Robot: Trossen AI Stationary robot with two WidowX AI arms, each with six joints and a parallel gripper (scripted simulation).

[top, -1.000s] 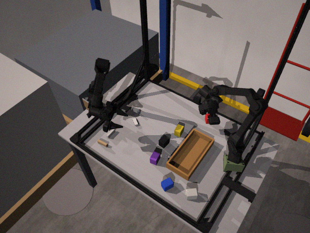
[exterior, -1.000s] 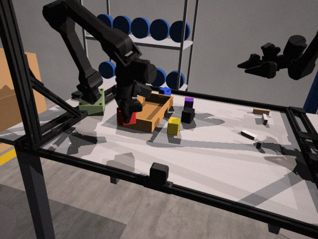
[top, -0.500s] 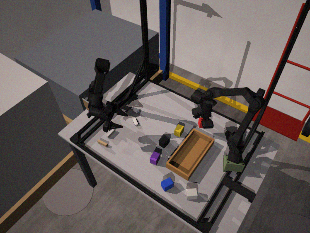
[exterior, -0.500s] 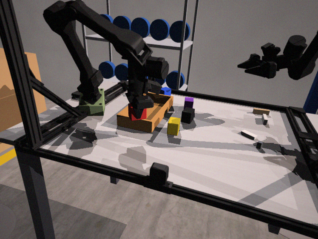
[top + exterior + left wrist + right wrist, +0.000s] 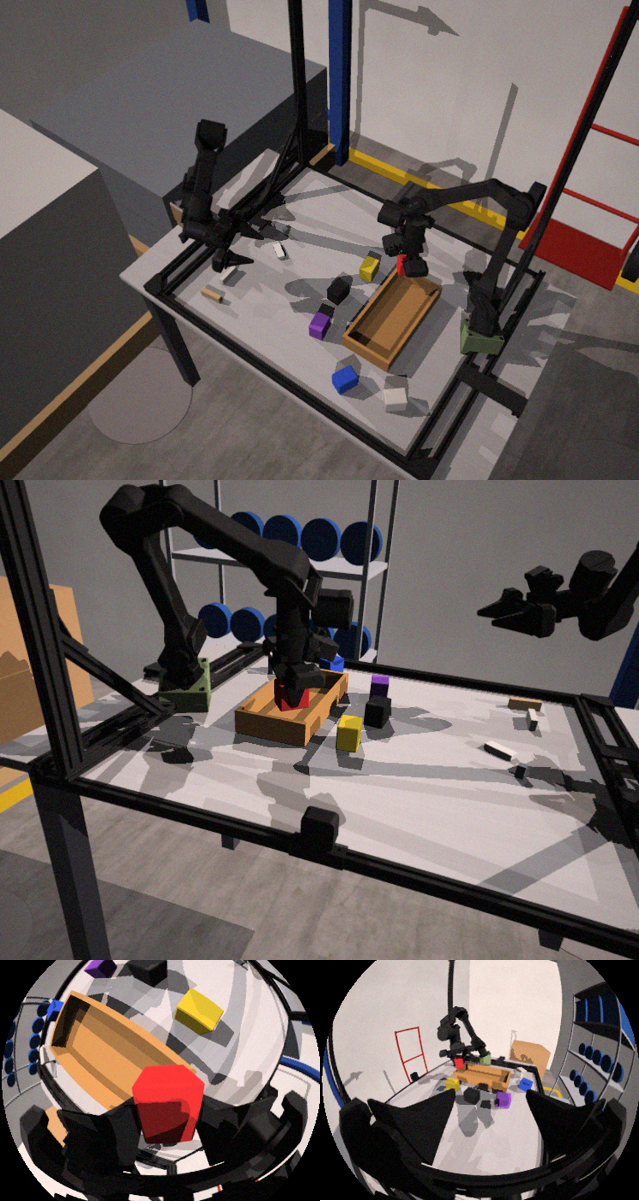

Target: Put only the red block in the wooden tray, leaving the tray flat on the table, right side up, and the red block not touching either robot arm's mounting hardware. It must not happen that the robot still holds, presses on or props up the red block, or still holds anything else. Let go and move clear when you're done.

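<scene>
Now: the wooden tray 140 mm ahead of my left hand, 100 mm below it and 20 mm to the left of it. The rest, counted from my left hand: yellow block: 120 mm to the right, 90 mm below, 20 mm ahead; black block: 160 mm to the right, 130 mm ahead, 90 mm below; red block: 20 mm below.
</scene>
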